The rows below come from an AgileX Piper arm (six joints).
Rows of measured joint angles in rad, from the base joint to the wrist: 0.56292 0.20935 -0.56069 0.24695 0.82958 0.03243; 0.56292 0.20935 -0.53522 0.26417 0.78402 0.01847; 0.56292 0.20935 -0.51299 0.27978 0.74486 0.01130; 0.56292 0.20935 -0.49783 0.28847 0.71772 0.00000; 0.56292 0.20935 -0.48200 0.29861 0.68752 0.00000; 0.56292 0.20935 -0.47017 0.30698 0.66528 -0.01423; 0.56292 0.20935 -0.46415 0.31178 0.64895 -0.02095; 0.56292 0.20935 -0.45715 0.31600 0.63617 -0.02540; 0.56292 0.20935 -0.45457 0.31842 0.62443 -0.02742; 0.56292 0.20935 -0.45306 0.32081 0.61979 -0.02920; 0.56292 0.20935 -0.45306 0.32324 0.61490 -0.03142; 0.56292 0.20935 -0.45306 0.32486 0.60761 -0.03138; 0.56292 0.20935 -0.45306 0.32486 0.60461 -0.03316; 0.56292 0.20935 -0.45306 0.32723 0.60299 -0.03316; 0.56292 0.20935 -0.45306 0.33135 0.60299 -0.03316; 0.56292 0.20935 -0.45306 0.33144 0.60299 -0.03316; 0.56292 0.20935 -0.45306 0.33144 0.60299 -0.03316; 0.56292 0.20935 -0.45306 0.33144 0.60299 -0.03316; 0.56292 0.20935 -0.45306 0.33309 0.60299 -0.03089; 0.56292 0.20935 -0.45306 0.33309 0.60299 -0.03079; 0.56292 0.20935 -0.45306 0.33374 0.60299 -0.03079; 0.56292 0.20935 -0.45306 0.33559 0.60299 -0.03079
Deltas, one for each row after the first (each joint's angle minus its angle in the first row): 0.00000 0.00000 0.02547 0.01722 -0.04556 -0.01396; 0.00000 0.00000 0.04770 0.03283 -0.08472 -0.02113; 0.00000 0.00000 0.06286 0.04152 -0.11186 -0.03243; 0.00000 0.00000 0.07869 0.05166 -0.14206 -0.03243; 0.00000 0.00000 0.09052 0.06003 -0.16430 -0.04666; 0.00000 0.00000 0.09654 0.06483 -0.18063 -0.05338; 0.00000 0.00000 0.10354 0.06905 -0.19341 -0.05783; 0.00000 0.00000 0.10612 0.07147 -0.20515 -0.05985; 0.00000 0.00000 0.10763 0.07386 -0.20979 -0.06163; 0.00000 0.00000 0.10763 0.07629 -0.21468 -0.06385; 0.00000 0.00000 0.10763 0.07791 -0.22197 -0.06381; 0.00000 0.00000 0.10763 0.07791 -0.22497 -0.06559; 0.00000 0.00000 0.10763 0.08028 -0.22659 -0.06559; 0.00000 0.00000 0.10763 0.08440 -0.22659 -0.06559; 0.00000 0.00000 0.10763 0.08449 -0.22659 -0.06559; 0.00000 0.00000 0.10763 0.08449 -0.22659 -0.06559; 0.00000 0.00000 0.10763 0.08449 -0.22659 -0.06559; 0.00000 0.00000 0.10763 0.08614 -0.22659 -0.06332; 0.00000 0.00000 0.10763 0.08614 -0.22659 -0.06322; 0.00000 0.00000 0.10763 0.08679 -0.22659 -0.06322; 0.00000 0.00000 0.10763 0.08864 -0.22659 -0.06322
